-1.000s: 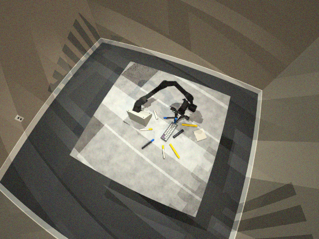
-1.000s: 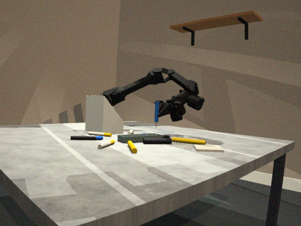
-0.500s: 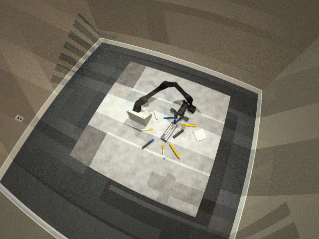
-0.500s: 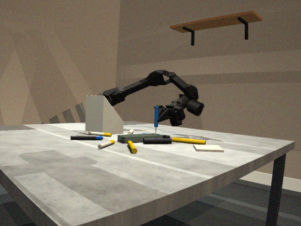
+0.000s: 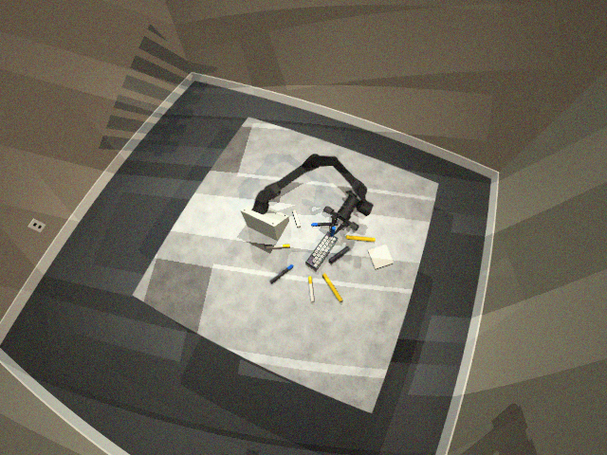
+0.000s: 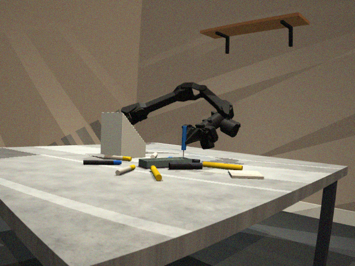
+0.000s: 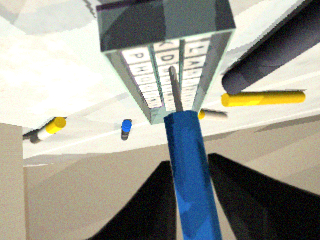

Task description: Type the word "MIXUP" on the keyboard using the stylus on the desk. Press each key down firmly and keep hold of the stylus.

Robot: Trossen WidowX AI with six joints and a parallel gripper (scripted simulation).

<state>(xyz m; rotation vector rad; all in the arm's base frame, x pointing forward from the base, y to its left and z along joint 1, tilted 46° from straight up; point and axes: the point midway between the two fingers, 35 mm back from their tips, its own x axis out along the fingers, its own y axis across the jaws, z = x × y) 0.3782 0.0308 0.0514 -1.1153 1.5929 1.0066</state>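
My gripper tip is now 70 mm short of the black cylinder, 70 mm to the left of it and 70 mm above it. The rest, counted from my gripper tip: yellow marker 150 mm ahead, 60 mm to the left, 80 mm below; then blue stylus 10 mm below; then notepad 270 mm ahead, 80 mm below.
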